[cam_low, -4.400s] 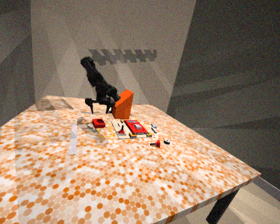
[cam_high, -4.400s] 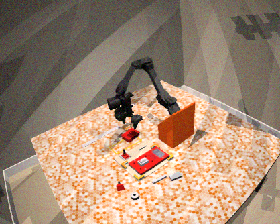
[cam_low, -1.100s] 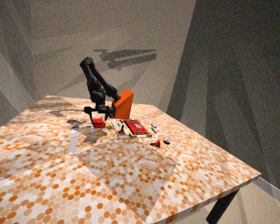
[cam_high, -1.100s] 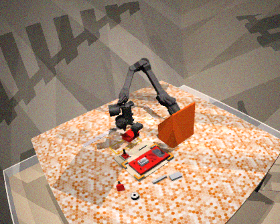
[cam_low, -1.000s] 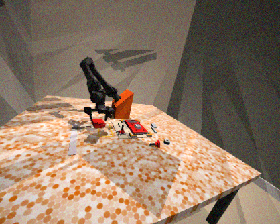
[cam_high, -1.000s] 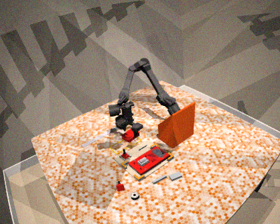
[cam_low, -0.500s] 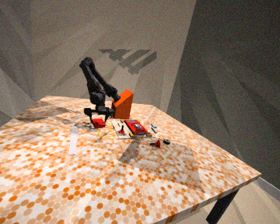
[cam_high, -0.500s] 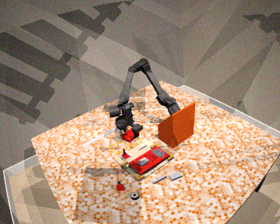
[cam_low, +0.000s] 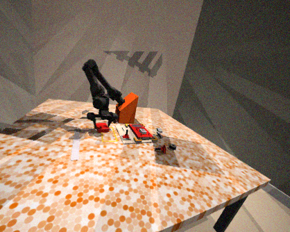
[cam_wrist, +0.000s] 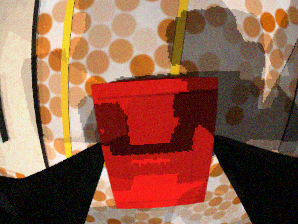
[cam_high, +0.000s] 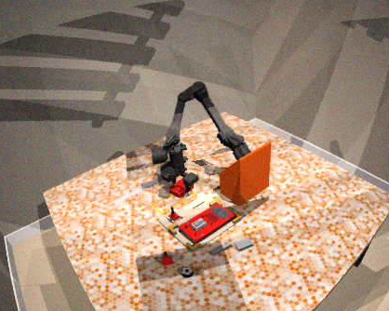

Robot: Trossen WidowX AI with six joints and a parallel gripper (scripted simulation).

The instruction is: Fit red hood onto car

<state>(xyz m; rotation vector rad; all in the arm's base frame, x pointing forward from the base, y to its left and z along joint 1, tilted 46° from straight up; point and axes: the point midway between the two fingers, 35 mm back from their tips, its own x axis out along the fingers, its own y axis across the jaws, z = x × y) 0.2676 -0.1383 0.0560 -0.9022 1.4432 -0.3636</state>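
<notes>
Now: the red hood 1 cm above my gripper tip. The rest, counted from my gripper tip: grey engine block: 6 cm ahead, 27 cm to the left, 1 cm above; dark wheel: 20 cm ahead, 43 cm to the left; white strip: 16 cm ahead, 12 cm to the right, 1 cm below.
</notes>
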